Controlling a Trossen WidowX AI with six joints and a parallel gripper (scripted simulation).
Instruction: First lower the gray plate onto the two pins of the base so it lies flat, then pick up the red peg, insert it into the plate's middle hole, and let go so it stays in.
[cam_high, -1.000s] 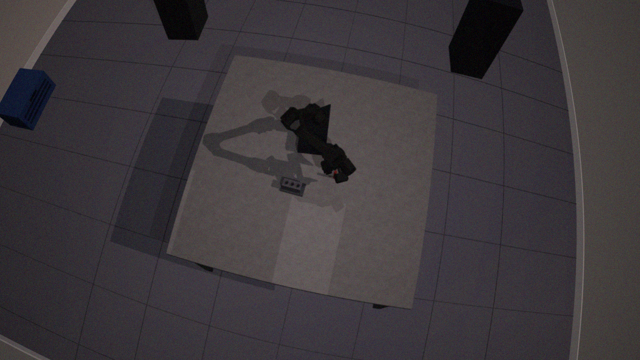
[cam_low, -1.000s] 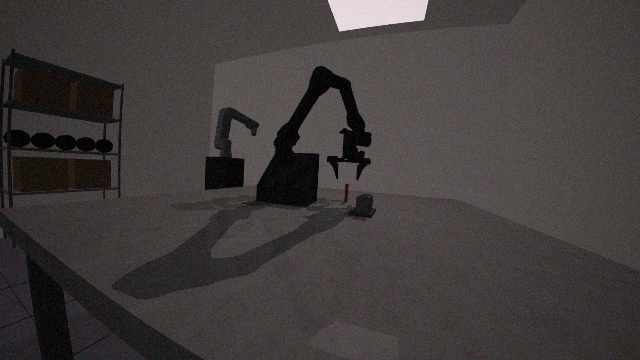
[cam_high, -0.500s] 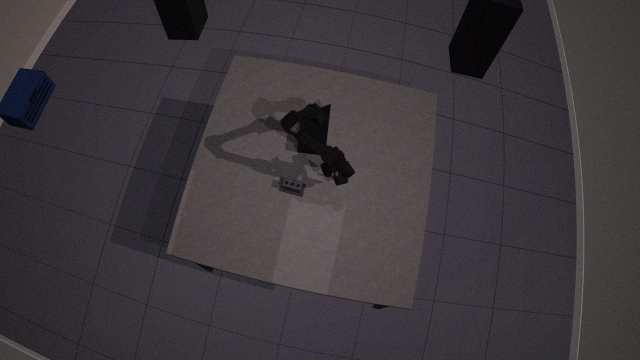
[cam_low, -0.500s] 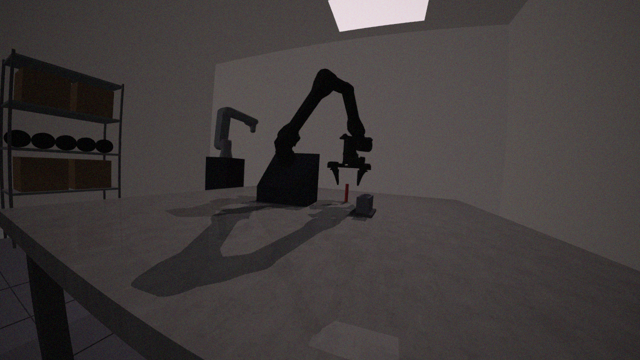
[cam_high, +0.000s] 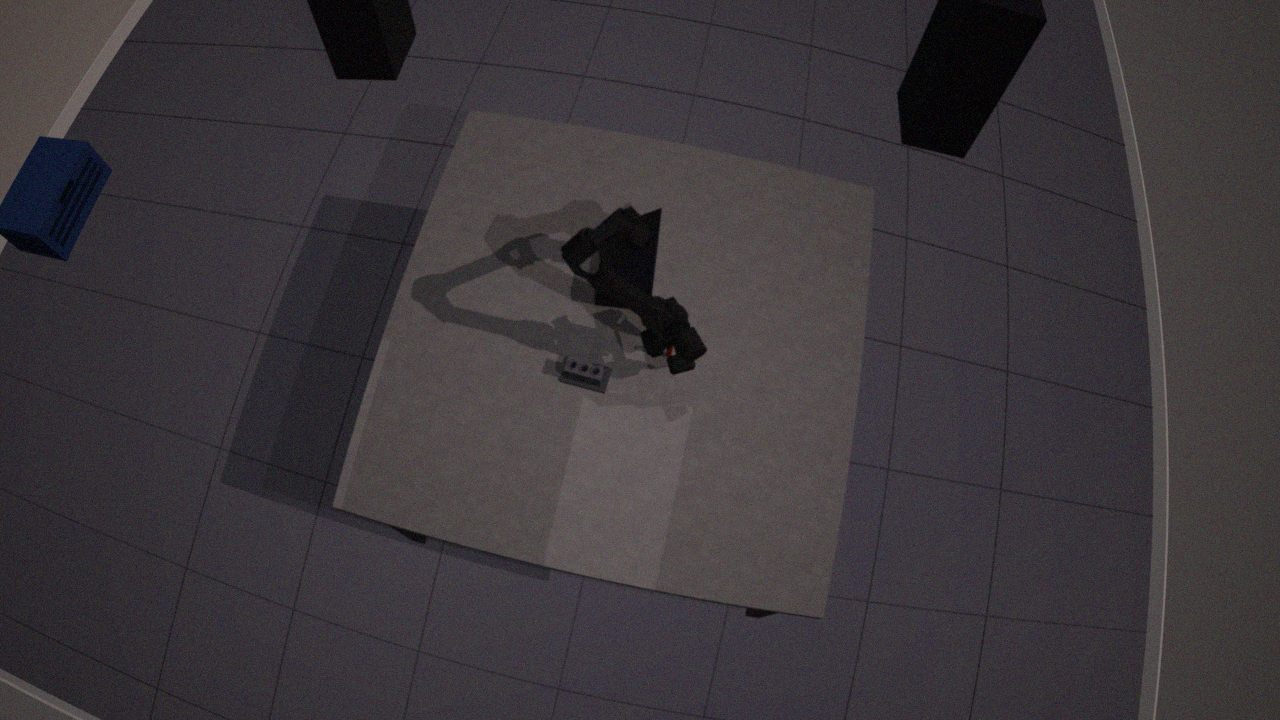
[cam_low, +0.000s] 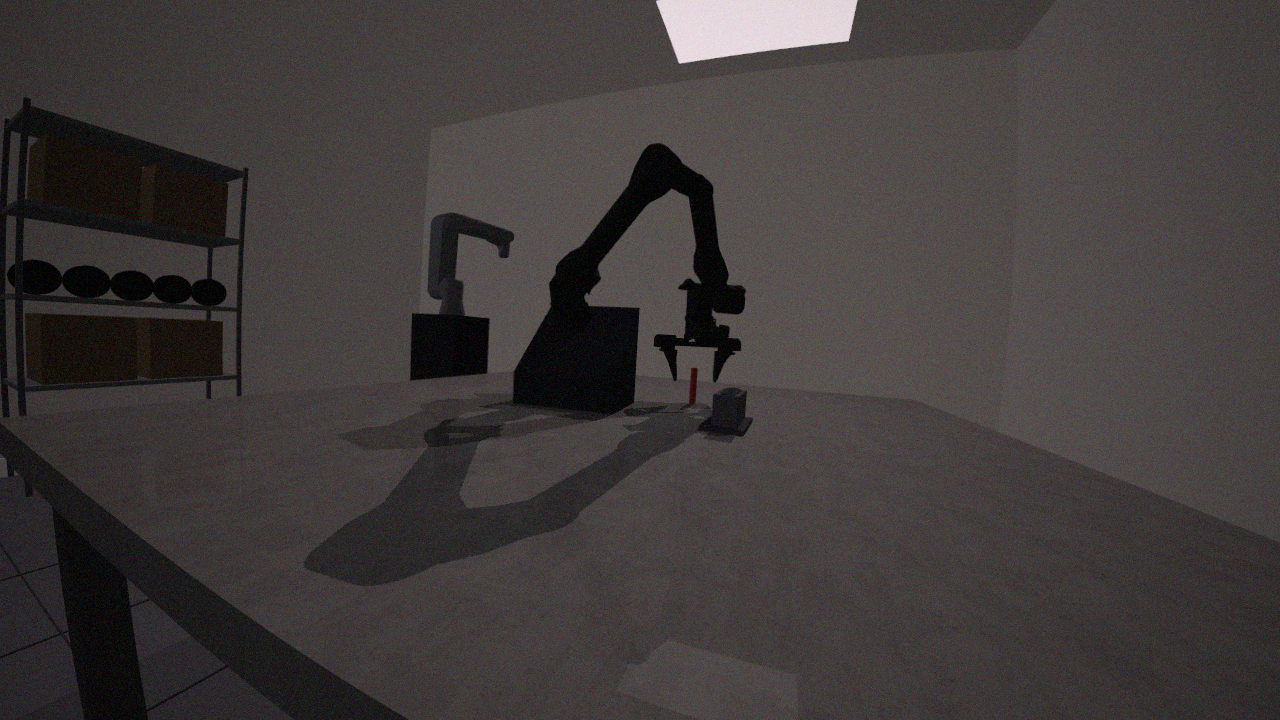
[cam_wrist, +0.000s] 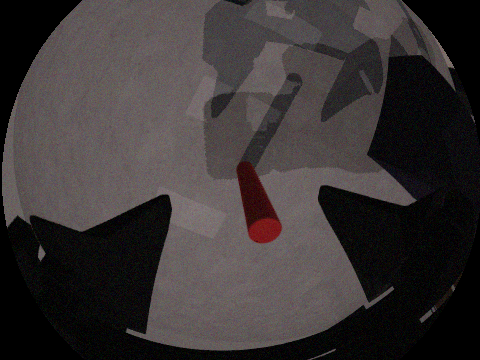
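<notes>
Right now my gripper tip is 9 cm short of the gray plate and 21 cm to the left of it. The rest, counted from my gripper tip: dark base (8 cm ahead, 21 cm to the right, 4 cm below); red peg (1 cm below).
</notes>
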